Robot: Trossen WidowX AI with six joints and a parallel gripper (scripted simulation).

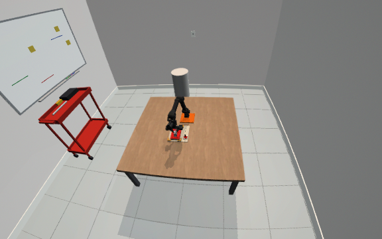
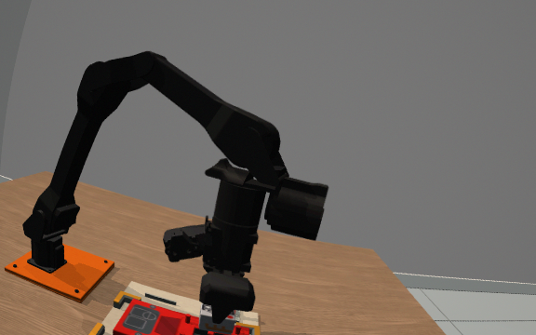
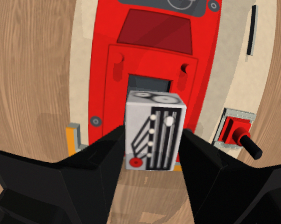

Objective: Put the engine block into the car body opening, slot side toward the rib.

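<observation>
Now: gripper tip 1 cm above the engine block.
</observation>
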